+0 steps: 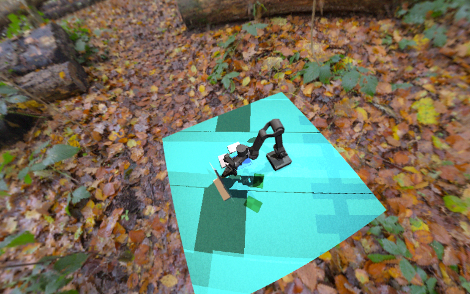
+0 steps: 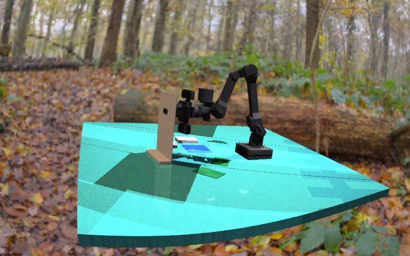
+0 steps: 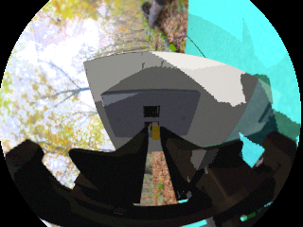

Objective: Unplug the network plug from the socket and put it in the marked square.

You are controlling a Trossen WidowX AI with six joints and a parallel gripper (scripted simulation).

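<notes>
Now: gripper tip 1 cm short of the network plug. From my gripper tip the other things lie so: blue square 19 cm behind, 12 cm to the right, 19 cm below; tan upright panel 3 cm ahead, 1 cm to the right, 7 cm below.
</notes>
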